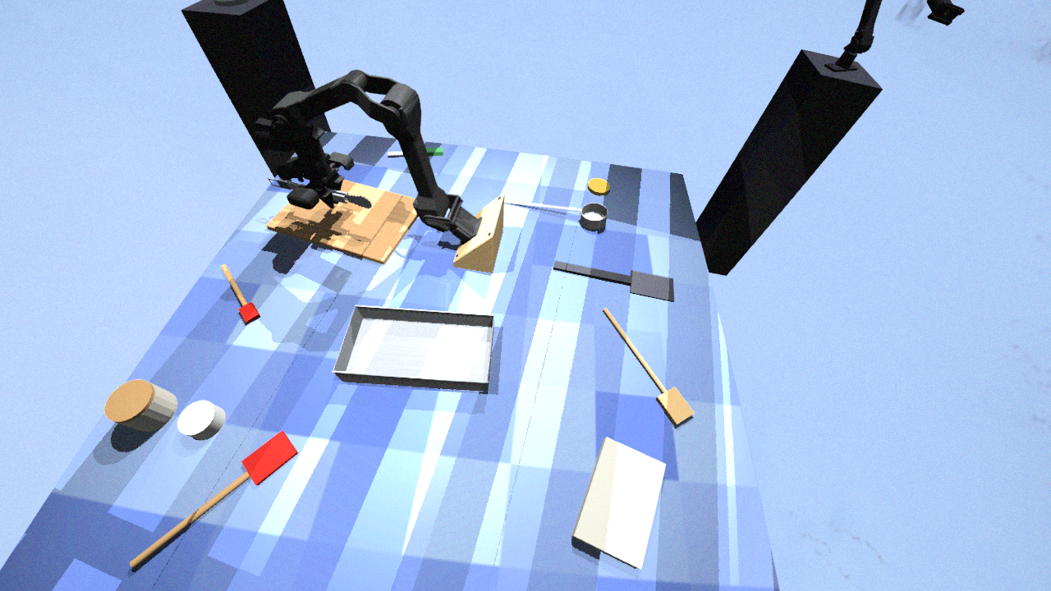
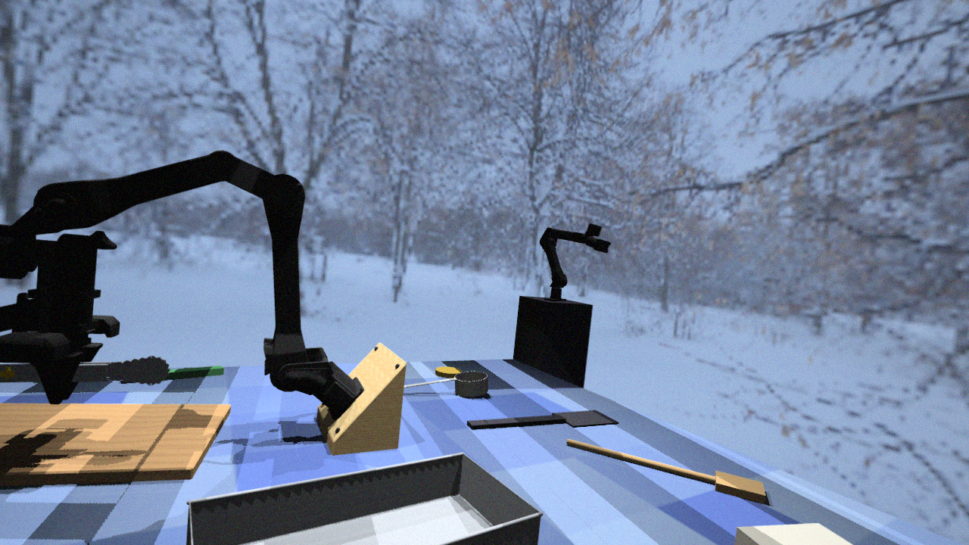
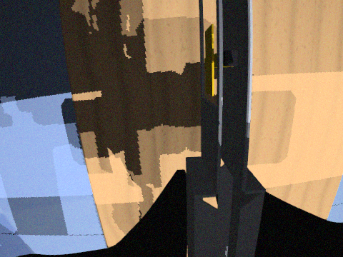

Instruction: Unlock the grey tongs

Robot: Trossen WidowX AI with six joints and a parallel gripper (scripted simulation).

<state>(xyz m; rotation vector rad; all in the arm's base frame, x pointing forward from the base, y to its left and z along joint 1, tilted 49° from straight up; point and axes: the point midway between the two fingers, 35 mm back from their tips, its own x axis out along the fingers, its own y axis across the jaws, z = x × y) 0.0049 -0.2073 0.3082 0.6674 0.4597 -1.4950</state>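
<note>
The wooden board lies 60 mm below my gripper tip and 30 mm behind it. The rest, counted from my gripper tip: red spatula (640 mm ahead, 100 mm to the left, 60 mm below); yellow lock piece (60 mm to the right, 40 mm above, 10 mm behind); roasting tin (340 mm to the left, 320 mm ahead, 40 mm below).
</note>
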